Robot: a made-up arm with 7 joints. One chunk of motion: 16 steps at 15 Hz.
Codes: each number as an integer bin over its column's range. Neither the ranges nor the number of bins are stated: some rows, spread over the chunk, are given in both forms.
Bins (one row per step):
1: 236 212 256 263 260 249
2: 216 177 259 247 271 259
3: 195 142 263 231 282 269
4: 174 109 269 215 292 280
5: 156 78 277 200 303 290
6: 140 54 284 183 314 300
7: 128 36 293 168 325 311
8: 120 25 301 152 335 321
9: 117 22 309 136 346 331
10: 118 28 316 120 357 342
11: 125 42 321 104 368 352
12: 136 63 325 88 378 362
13: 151 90 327 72 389 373
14: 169 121 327 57 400 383
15: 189 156 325 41 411 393
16: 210 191 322 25 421 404
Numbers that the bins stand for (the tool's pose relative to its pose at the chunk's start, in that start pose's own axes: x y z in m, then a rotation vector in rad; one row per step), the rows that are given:
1: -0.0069 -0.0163 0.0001 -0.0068 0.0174 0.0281
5: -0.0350 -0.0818 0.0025 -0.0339 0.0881 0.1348
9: -0.0488 -0.1092 0.0063 -0.0614 0.1588 0.2415
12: -0.0421 -0.0892 0.0082 -0.0821 0.2114 0.3222
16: -0.0160 -0.0266 0.0078 -0.1092 0.2821 0.4315
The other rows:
2: -0.0139 -0.0334 0.0004 -0.0137 0.0355 0.0541
3: -0.0213 -0.0505 0.0009 -0.0205 0.0536 0.0801
4: -0.0287 -0.0667 0.0016 -0.0274 0.0700 0.1088
6: -0.0407 -0.0936 0.0033 -0.0412 0.1062 0.1608
7: -0.0449 -0.1024 0.0044 -0.0477 0.1242 0.1895
8: -0.0477 -0.1078 0.0053 -0.0546 0.1407 0.2155
10: -0.0484 -0.1063 0.0071 -0.0683 0.1768 0.2701
11: -0.0460 -0.0995 0.0077 -0.0752 0.1949 0.2962
13: -0.0368 -0.0760 0.0084 -0.0890 0.2295 0.3508
14: -0.0305 -0.0608 0.0084 -0.0955 0.2475 0.3768
15: -0.0234 -0.0437 0.0082 -0.1023 0.2656 0.4029

